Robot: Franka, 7 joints.
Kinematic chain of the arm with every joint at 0, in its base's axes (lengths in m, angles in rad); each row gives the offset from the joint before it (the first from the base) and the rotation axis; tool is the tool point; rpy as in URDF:
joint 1: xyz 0 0 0.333 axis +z
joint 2: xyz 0 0 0 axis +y
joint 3: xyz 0 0 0.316 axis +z
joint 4: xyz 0.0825 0 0 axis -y
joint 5: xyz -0.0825 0 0.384 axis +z
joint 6: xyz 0 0 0 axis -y
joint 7: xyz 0.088 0 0 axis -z
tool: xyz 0 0 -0.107 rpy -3.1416 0 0
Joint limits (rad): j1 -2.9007..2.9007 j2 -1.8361..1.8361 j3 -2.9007..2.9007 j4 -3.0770..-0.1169 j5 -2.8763..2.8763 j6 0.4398..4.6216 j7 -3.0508..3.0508
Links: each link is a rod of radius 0.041 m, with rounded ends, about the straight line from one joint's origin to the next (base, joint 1, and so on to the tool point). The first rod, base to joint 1, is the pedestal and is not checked.
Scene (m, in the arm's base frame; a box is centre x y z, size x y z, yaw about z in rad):
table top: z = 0
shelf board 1: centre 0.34 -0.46 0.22 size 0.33 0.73 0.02 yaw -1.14
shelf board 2: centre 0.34 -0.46 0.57 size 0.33 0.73 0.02 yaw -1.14
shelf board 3: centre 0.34 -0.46 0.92 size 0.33 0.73 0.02 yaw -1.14
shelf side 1: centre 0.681 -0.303 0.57 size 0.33 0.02 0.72 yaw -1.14
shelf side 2: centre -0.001 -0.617 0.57 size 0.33 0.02 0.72 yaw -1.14
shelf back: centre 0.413 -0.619 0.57 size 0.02 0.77 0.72 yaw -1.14
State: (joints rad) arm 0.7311 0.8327 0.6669 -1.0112 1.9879 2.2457 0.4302
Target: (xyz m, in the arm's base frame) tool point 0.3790 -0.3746 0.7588
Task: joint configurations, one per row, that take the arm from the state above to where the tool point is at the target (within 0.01 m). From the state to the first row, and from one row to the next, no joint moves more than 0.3 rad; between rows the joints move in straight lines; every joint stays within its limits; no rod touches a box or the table.
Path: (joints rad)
1: 0.6447 0.5557 0.5974 -1.1296 1.9135 2.3558 0.4527
2: 0.5582 0.2787 0.5279 -1.2480 1.8390 2.4659 0.4752
3: 0.4718 0.0017 0.4584 -1.3664 1.7646 2.5760 0.4977
4: 0.3854 -0.2753 0.3889 -1.4848 1.6902 2.6860 0.5202
5: 0.2989 -0.5523 0.3194 -1.6032 1.6157 2.7961 0.5427
6: 0.1085 -0.4404 0.0847 -1.6344 1.7546 2.7765 0.5052
7: -0.0819 -0.3284 -0.1501 -1.6655 1.8934 2.7569 0.4677
8: -0.2723 -0.2165 -0.3849 -1.6966 2.0323 2.7372 0.4302

